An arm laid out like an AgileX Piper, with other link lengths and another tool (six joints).
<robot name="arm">
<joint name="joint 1" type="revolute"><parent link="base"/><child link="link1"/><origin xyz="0 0 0.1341" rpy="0 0 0"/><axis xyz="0 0 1"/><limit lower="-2.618" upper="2.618"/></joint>
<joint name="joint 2" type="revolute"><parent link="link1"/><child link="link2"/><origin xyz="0 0 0" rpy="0 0 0"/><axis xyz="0 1 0"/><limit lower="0" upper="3.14"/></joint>
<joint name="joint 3" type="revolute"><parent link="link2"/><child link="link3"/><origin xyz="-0.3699 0 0.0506" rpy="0 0 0"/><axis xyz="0 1 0"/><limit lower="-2.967" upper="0"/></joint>
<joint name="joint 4" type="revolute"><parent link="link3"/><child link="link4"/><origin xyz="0.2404 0 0.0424" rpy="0 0 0"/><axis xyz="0.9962 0 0.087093"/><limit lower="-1.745" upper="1.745"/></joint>
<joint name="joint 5" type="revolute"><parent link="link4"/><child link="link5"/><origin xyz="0 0 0" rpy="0 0 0"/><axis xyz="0 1 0"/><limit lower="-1.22" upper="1.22"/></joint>
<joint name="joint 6" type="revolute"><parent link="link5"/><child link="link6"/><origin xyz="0.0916 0 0.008" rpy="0 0 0"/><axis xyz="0.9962 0 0.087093"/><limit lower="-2.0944" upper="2.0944"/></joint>
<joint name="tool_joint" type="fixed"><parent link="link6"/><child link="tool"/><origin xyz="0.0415 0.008 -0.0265" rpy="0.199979 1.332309 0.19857"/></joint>
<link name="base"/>
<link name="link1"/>
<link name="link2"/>
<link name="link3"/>
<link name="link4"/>
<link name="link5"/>
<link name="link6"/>
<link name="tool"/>
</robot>
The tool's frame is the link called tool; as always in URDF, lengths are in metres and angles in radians.
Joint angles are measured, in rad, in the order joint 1, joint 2, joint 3, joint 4, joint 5, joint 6. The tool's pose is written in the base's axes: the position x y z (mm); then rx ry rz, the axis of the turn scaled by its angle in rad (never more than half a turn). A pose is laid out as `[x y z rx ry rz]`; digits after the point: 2 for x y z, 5 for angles.
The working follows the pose.
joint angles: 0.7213 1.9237 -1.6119 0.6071 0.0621 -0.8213
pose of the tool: [397.47 357.58 364.85 -0.77637 1.53874 0.46698]
Where each joint sits with the arm in this pose, in the base's axes (m; each line is computed from the numbers above, not from the rounded line before):
joint 1: 0.0000 0.0000 0.1341
joint 2: 0.0000 0.0000 0.1341
joint 3: 0.1317 0.1158 0.4637
joint 4: 0.3133 0.2755 0.4303
joint 5: 0.3133 0.2755 0.4303
joint 6: 0.3775 0.3363 0.4053
the tool: 0.3975 0.3576 0.3648

